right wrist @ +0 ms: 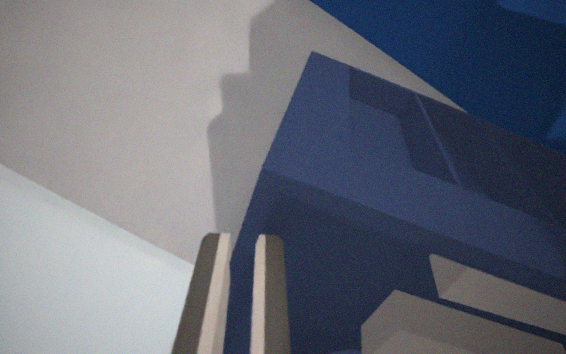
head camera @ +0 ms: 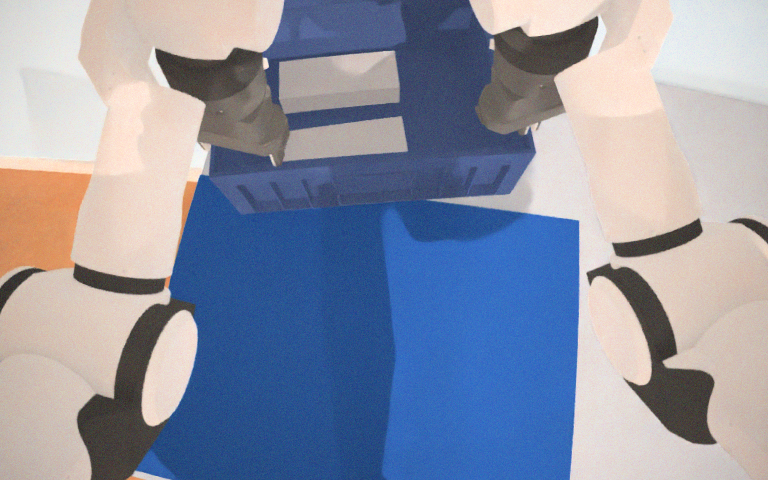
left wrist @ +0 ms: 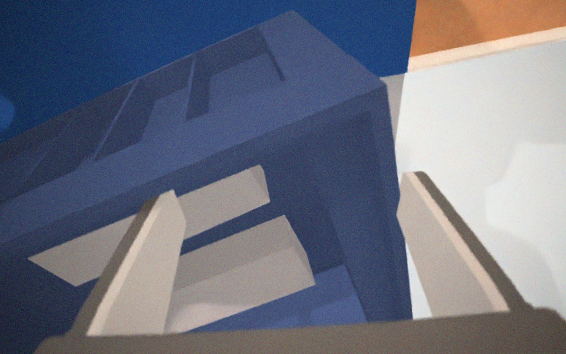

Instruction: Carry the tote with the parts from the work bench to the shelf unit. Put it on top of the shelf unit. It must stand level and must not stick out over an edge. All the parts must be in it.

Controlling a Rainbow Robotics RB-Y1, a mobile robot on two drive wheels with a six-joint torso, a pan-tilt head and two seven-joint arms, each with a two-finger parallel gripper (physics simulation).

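Places are measured from the robot's base along level axes (x ahead, y left, z up), in metres.
Pixels of known places: left gripper, between the fingertips: [head camera: 243,151] [left wrist: 288,198]; right gripper, between the fingertips: [right wrist: 243,252] [head camera: 526,126].
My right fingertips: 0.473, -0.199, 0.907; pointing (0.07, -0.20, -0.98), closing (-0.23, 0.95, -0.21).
Note:
Behind a point stands the place of what it marks, as x, y, z.
The dark blue tote [head camera: 382,119] {0.549, -0.021, 0.824} fills the top of the head view, and its front wall overlaps a big blue surface [head camera: 373,333] {0.249, 0.012, 0.765}. Two grey block parts [head camera: 339,81] {0.623, 0.041, 0.826} [head camera: 346,138] {0.521, 0.033, 0.824} lie inside it on the left. My left gripper [head camera: 239,152] {0.465, 0.157, 0.903} is open and straddles the tote's left wall. In the left wrist view [left wrist: 290,186] one finger is inside by the grey parts [left wrist: 246,267] {0.605, 0.087, 0.825} and the other is outside the wall [left wrist: 373,211] {0.498, 0.190, 0.898}. My right gripper [head camera: 530,126] {0.473, -0.199, 0.907} is shut on the tote's right wall. In the right wrist view its fingers [right wrist: 241,239] {0.473, -0.199, 0.907} pinch the wall's edge [right wrist: 243,281] {0.504, -0.194, 0.898}.
The pale bench top [head camera: 563,167] {0.485, -0.306, 0.763} shows to the right of the tote and in the left wrist view [left wrist: 429,123] {0.895, 0.513, 0.394}. A strip of orange floor [head camera: 187,210] {0.793, 0.662, 0.001} shows at the left edge.

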